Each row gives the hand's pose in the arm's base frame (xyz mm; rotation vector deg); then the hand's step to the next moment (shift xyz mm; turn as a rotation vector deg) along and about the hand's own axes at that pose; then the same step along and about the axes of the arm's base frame.
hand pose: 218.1 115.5 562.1 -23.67 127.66 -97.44
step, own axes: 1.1 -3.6 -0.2 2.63 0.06 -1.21
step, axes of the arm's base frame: -0.9 -1.2 3.5 -2.89 0.01 0.07
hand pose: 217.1 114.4 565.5 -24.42 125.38 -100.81
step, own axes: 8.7 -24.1 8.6 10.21 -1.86 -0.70
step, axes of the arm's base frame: -3.4 -16.2 21.4 -9.51 -3.95 1.48
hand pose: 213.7 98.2 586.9 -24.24 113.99 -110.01
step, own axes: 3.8 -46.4 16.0 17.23 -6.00 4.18
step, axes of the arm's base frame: 2.6 -17.9 45.8 -13.74 -11.59 5.22
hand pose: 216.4 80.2 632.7 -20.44 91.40 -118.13
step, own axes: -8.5 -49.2 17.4 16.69 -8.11 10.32
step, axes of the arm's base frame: 4.5 -0.7 52.7 -10.73 -15.96 8.99
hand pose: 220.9 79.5 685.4 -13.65 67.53 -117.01
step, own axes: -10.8 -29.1 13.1 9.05 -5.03 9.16
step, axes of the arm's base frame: -0.9 7.2 32.9 -4.38 -10.84 7.37
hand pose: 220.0 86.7 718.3 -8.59 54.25 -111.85
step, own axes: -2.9 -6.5 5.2 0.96 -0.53 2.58
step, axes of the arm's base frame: -0.5 1.1 8.7 0.27 -2.05 1.90
